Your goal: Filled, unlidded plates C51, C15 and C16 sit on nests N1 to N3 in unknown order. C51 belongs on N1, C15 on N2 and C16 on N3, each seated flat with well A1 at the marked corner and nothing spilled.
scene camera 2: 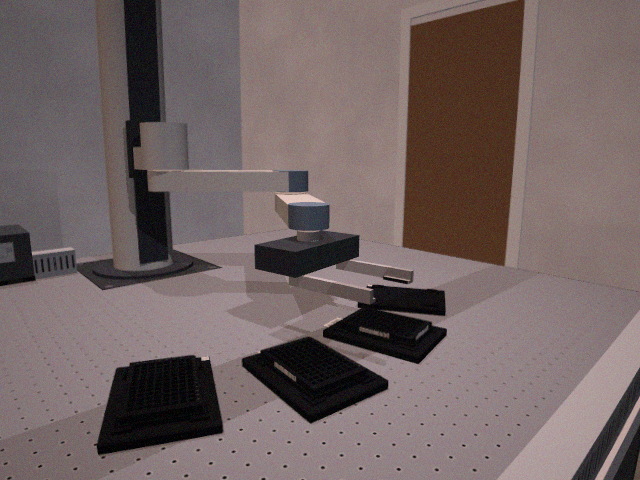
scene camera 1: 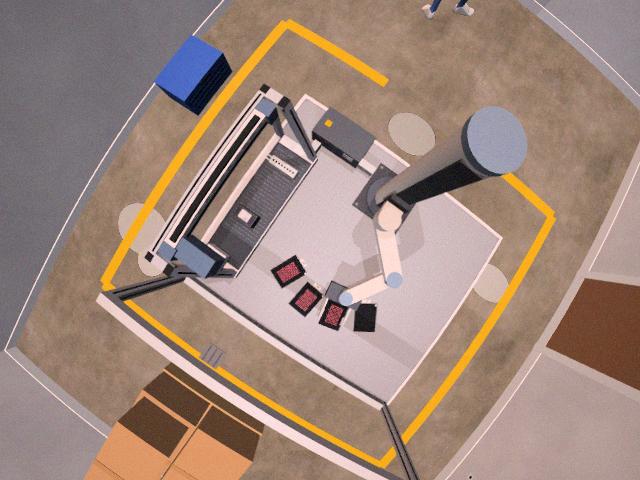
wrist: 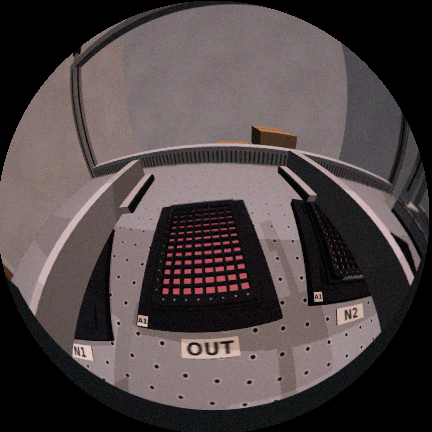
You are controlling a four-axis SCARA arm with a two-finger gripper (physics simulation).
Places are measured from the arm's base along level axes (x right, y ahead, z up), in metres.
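Where they show: gripper, between the fingertips: [scene camera 2: 393, 285] [scene camera 1: 330, 321] [wrist: 215, 159]; arm's base, origin of its link: [scene camera 2: 144, 270].
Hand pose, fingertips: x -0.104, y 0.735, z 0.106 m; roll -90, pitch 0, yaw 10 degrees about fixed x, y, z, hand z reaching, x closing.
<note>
Each offset is from my fingertips to the top centre of the thing. "*": to the spot under its first point.
Plate C16 {dx +0.331, dy -0.078, dz -0.068 m} [scene camera 1: 287, 270] [scene camera 2: 164, 384] sits on nest N3. A second filled plate {dx +0.162, dy -0.005, dz -0.068 m} [scene camera 1: 306, 299] [scene camera 2: 312, 361] [wrist: 336, 240] sits on N2, and a third {dx -0.014, dy -0.022, dz -0.068 m} [scene camera 1: 333, 313] [scene camera 2: 400, 326] [wrist: 205, 255] on the nest marked OUT; both look flat, and their names cannot be read. Nest N1 {dx -0.176, dy -0.105, dz -0.076 m} [scene camera 1: 364, 317] [scene camera 2: 413, 299] [wrist: 95, 305] bears no plate. Pink wells show in the plates. My gripper [scene camera 2: 388, 286] [wrist: 215, 159] is open and empty above the OUT plate, one finger to each side of it. A1 marks show at the near left corners of OUT and N2.
A grey instrument box {* dx +0.502, dy -0.844, dz +0.021 m} [scene camera 1: 343, 135] stands by the arm's column [scene camera 1: 429, 170] [scene camera 2: 116, 155]. A dark deck under a gantry frame [scene camera 1: 214, 178] lies at the table's left side in scene camera 1. A low slotted rail {* dx -0.038, dy +0.268, dz -0.077 m} [wrist: 215, 156] runs beyond the nests.
</note>
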